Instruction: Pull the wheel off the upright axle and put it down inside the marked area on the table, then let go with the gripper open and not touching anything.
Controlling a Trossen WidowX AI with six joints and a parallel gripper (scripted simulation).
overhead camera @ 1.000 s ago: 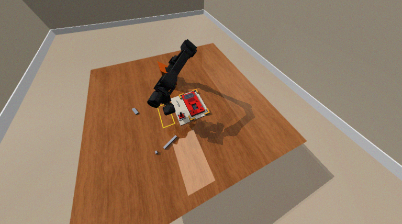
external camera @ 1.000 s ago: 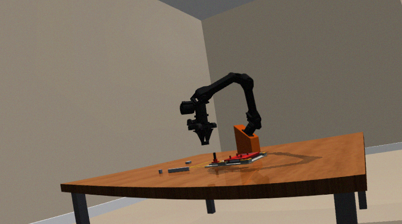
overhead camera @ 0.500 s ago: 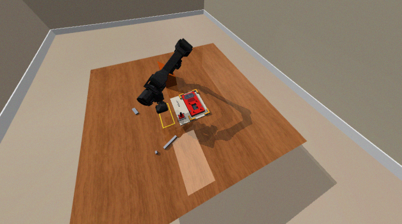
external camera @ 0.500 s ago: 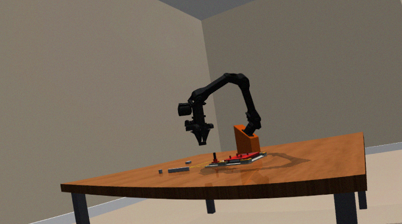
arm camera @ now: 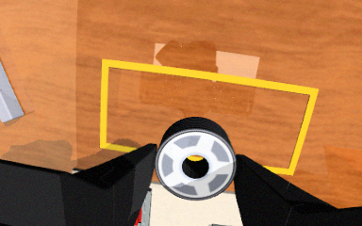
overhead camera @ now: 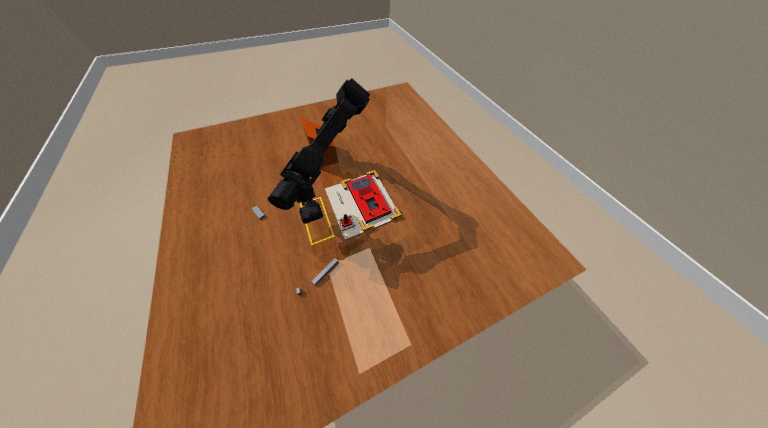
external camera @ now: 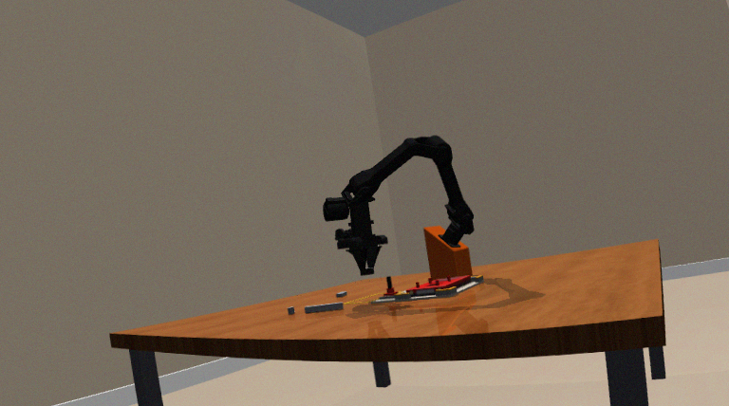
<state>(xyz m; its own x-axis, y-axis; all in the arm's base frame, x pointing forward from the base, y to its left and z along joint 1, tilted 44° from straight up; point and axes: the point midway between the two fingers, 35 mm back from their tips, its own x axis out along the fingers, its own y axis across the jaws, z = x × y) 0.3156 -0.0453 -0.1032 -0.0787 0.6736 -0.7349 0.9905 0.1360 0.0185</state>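
The wheel is right at my gripper tip. From my gripper tip the other things lie so: small grey cube: 23 cm ahead, 9 cm to the right, 7 cm below.
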